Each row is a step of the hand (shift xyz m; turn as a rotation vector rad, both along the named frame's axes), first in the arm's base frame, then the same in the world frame.
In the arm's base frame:
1: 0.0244 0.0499 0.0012 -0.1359 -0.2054 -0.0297
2: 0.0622 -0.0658 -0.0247 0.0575 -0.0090 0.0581
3: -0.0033 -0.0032 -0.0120 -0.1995 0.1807 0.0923
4: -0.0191 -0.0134 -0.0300 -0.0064 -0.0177 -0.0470
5: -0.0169 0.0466 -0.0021 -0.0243 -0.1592 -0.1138
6: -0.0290 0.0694 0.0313 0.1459 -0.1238 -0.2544
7: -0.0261 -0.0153 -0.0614 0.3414 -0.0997 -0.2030
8: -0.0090 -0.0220 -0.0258 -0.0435 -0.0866 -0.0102
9: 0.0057 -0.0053 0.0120 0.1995 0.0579 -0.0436
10: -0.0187 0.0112 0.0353 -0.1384 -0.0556 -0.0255
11: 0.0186 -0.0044 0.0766 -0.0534 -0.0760 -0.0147
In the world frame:
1: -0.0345 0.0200 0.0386 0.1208 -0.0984 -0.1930
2: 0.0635 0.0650 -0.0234 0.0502 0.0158 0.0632
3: -0.0035 0.0039 -0.0117 -0.1723 -0.2159 0.0683
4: -0.0074 0.0006 -0.0373 -0.0075 0.0205 -0.0457
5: -0.0455 -0.0126 0.0153 0.0780 0.0414 -0.1763
6: -0.0538 -0.0410 0.0454 0.0371 0.2612 -0.1781
7: -0.0217 0.0120 -0.0638 0.0973 0.3960 -0.0379
8: 0.0047 0.0066 -0.0341 0.0561 -0.0313 -0.0733
9: 0.0114 -0.0019 0.0084 -0.0088 0.1908 0.0926
10: 0.0004 -0.0350 0.0223 -0.0052 -0.1017 -0.1119
11: 0.0428 -0.0268 0.0607 0.0422 -0.0370 -0.0755

